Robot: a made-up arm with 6 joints. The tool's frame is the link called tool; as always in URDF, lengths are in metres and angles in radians.
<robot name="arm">
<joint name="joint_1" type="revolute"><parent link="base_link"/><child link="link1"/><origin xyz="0 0 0.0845" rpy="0 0 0"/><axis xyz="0 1 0"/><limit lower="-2.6" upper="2.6"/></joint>
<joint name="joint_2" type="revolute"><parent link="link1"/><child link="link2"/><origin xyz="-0.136 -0.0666 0.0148" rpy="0 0 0"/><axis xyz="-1 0 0"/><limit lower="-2.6" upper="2.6"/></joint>
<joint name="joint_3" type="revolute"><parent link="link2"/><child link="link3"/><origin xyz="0.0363 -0.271 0.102" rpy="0 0 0"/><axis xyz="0 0 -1"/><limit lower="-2.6" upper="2.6"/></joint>
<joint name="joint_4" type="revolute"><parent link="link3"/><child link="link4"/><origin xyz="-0.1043 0.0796 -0.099" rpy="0 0 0"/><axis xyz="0 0 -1"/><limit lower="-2.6" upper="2.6"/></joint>
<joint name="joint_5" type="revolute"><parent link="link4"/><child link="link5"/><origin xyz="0.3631 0.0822 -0.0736" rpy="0 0 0"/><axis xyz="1 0 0"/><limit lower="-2.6" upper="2.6"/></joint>
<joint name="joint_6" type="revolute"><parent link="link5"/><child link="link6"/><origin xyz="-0.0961 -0.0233 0.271" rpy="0 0 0"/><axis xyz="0 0 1"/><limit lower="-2.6" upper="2.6"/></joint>
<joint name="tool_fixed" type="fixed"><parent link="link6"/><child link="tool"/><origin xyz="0.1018 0.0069 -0.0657" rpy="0 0 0"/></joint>
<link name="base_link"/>
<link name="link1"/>
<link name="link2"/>
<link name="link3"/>
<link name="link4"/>
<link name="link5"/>
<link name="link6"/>
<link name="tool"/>
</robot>
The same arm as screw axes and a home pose.
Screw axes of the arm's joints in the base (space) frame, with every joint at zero. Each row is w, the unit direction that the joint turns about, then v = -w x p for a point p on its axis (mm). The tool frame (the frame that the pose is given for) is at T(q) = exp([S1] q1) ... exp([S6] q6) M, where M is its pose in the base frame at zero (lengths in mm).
S1 = (0, 1, 0, -84.5, 0, 0)
S2 = (-1, 0, 0, 0, -99.3, -66.6)
S3 = (0, 0, -1, 337.6, -99.7, 0)
S4 = (0, 0, -1, 258, -204, 0)
S5 = (1, 0, 0, 0, 28.7, 175.8)
S6 = (0, 0, 1, -199.1, -63, 0)
M =
1 0 0 164.8
0 1 0 -192.2
0 0 1 234
0 0 0 1
Joint limits (deg, base to tool): -148.97..148.97 -148.97..148.97 -148.97..148.97 -148.97..148.97 -148.97..148.97 -148.97..148.97

